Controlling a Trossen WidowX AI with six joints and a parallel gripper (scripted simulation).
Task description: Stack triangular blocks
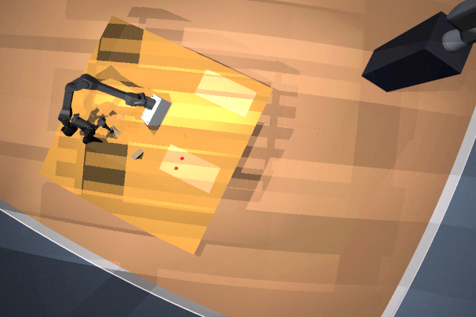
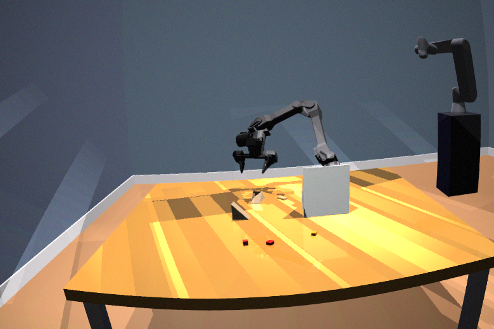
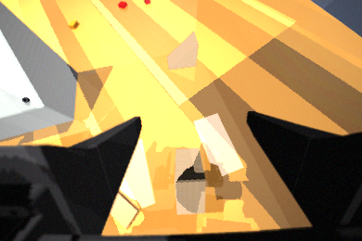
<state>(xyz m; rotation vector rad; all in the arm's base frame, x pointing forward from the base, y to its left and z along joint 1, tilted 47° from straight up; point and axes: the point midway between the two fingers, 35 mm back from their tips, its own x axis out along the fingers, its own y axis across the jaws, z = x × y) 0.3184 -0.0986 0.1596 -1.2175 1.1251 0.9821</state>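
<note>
Now: gripper tip 12 cm above the triangular block, 5 cm to the left of it and 1 cm past it. From my gripper tip the other things lie so: flat dark piece: 13 cm below, 12 cm behind, 6 cm to the right; yellow cube: 41 cm to the left, 24 cm behind, 13 cm below.
</note>
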